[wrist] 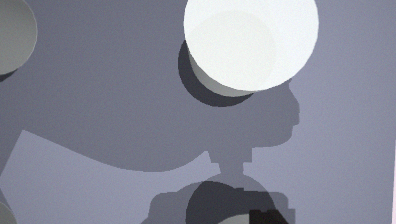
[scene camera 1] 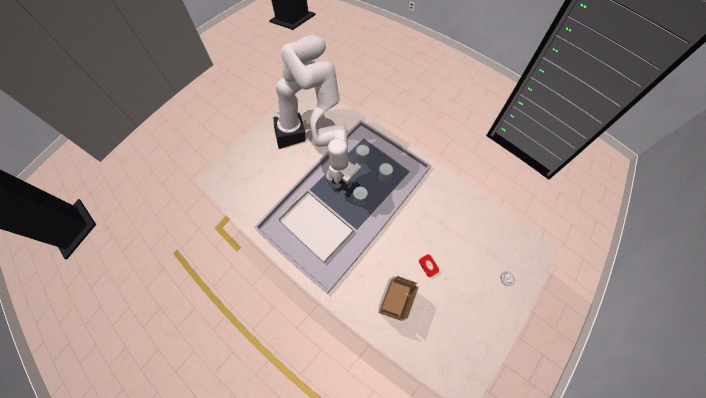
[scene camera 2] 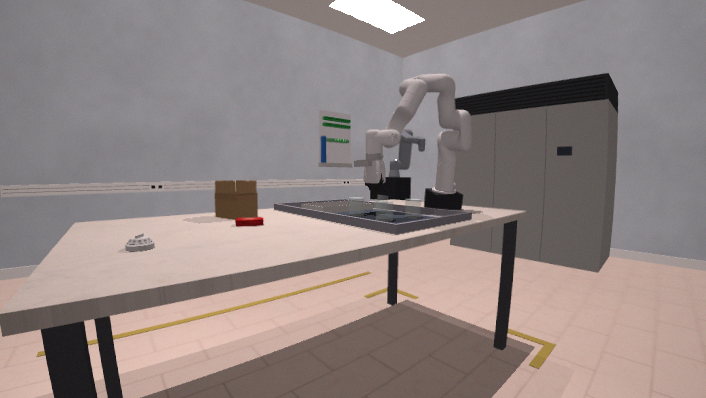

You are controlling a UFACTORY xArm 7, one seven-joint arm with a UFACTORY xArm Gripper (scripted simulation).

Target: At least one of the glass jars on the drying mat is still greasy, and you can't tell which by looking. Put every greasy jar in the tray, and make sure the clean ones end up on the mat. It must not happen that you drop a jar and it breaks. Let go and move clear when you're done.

Scene:
A glass jar (wrist: 231, 55): 0.14 m from the lens. A dark drying mat (wrist: 109, 114) is 0.22 m from the lens. The marked spots on the dark drying mat and the glass jar are 0.11 m apart.

